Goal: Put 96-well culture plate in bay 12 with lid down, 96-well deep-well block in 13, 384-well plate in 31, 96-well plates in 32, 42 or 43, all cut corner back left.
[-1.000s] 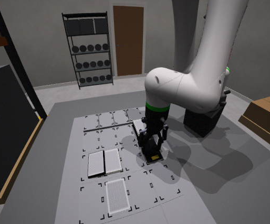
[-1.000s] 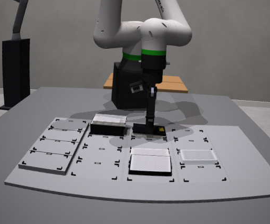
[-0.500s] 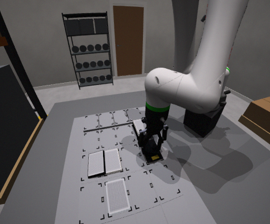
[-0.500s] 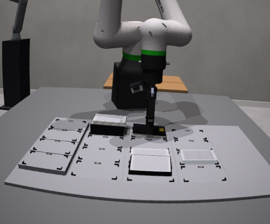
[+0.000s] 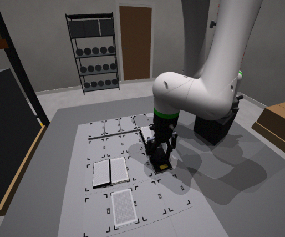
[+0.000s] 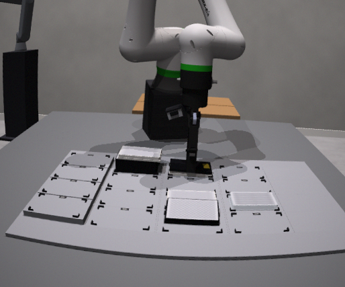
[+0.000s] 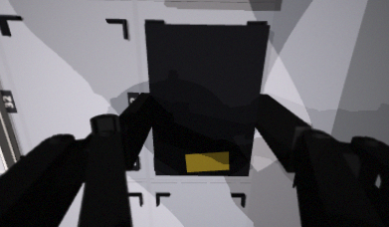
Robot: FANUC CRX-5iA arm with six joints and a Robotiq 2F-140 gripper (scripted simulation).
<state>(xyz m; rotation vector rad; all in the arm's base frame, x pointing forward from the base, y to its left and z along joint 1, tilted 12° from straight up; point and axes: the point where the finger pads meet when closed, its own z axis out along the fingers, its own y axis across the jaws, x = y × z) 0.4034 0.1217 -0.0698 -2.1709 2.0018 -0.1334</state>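
My hand is 10 mm short of the deep-well block, 160 mm to the left of it and 20 mm above it. From my hand the other things lie so: 384-well plate 200 mm ahead, 180 mm to the left, 30 mm below; then black-rimmed 96-well plate 290 mm ahead, 30 mm to the left, 30 mm below.
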